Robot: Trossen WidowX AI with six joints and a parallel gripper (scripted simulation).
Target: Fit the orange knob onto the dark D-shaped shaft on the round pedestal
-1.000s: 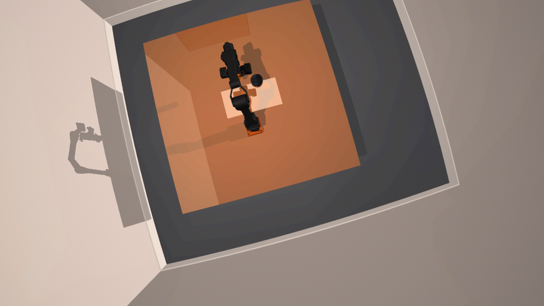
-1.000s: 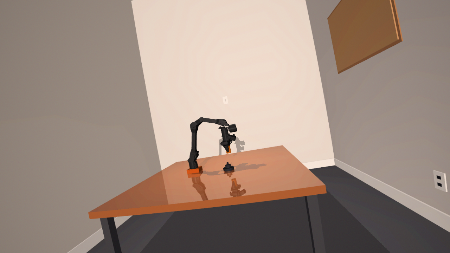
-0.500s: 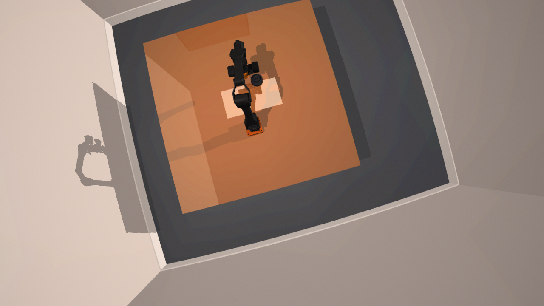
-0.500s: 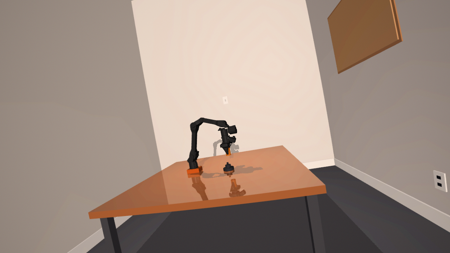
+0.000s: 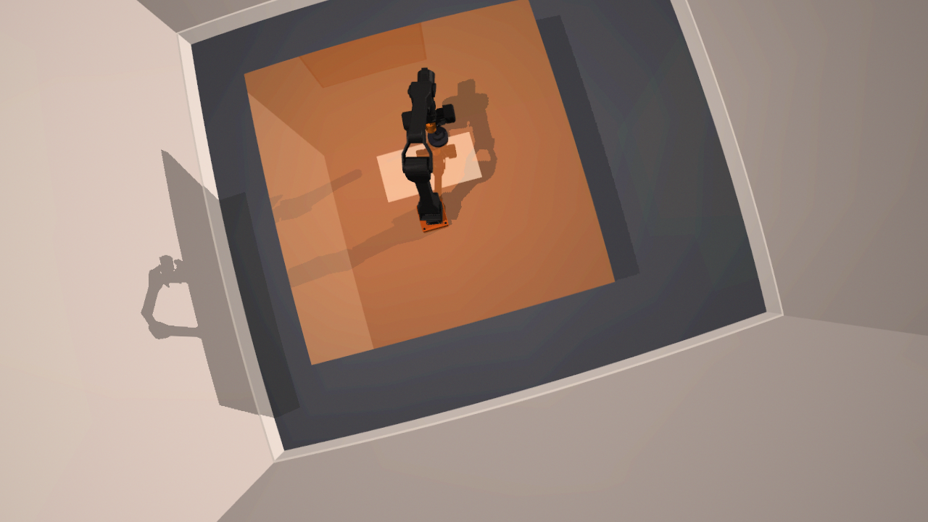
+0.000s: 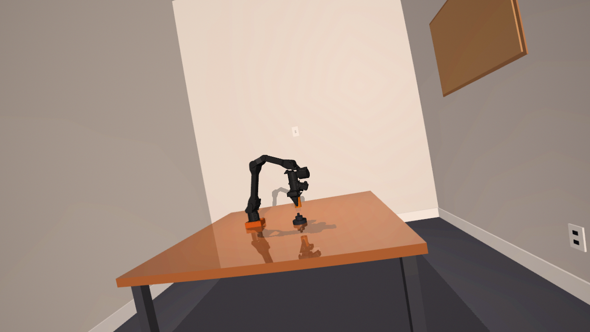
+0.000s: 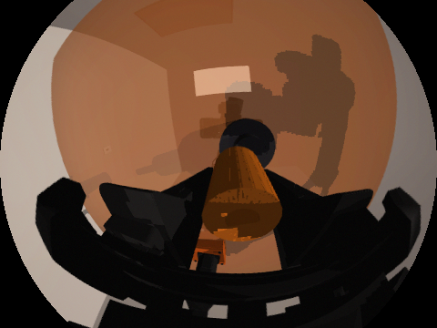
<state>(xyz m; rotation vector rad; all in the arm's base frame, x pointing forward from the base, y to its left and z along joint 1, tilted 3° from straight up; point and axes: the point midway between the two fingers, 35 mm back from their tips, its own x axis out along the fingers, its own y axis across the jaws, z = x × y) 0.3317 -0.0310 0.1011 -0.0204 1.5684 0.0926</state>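
Right now the dark round pedestal is 70 mm below my gripper tip and 20 mm to the right of it. Also, from my gripper tip: orange knob: 20 mm above.
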